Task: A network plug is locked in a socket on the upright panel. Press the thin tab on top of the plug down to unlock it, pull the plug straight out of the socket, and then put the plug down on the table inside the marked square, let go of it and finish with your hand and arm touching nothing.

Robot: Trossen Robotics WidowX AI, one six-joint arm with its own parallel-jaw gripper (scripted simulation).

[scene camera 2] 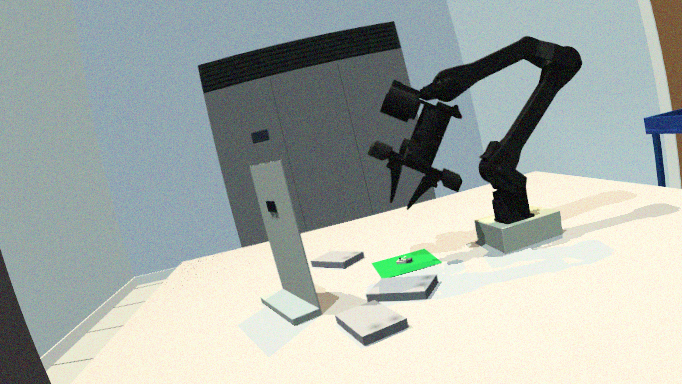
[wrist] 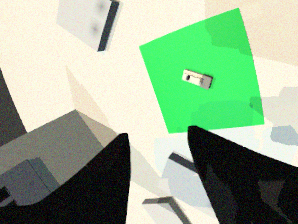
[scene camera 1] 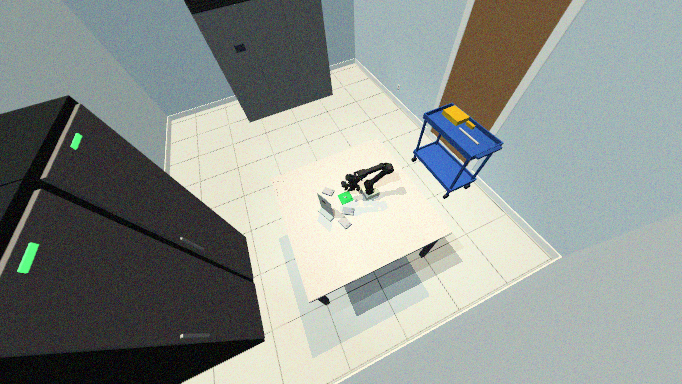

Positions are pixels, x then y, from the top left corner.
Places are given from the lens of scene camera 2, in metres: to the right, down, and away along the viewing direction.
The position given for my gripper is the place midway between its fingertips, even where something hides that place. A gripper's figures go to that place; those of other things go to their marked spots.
my gripper (scene camera 2: pixel 399 205): 0.11, 0.03, 0.86
green marked square (scene camera 2: pixel 387 268): 0.09, 0.15, 0.87
